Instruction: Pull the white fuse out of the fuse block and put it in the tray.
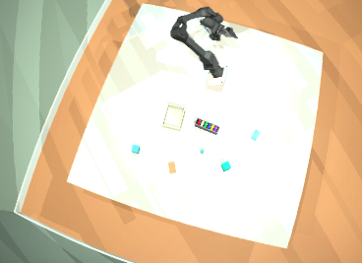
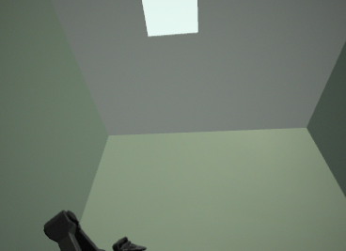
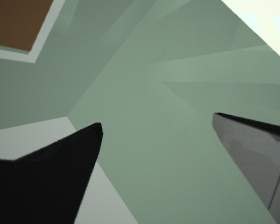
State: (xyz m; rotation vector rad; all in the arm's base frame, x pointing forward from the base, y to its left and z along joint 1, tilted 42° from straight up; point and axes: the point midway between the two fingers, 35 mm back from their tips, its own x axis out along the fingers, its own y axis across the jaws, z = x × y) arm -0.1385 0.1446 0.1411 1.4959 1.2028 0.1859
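My gripper tip is now 430 mm short of the white fuse, 260 mm above it and 60 mm to the left of it. From my gripper tip the other things lie so: cream tray (430 mm ahead, 280 mm below, 230 mm to the right); orange block (710 mm ahead, 280 mm below, 160 mm to the right); teal block (670 mm ahead, 370 mm to the right, 270 mm below).
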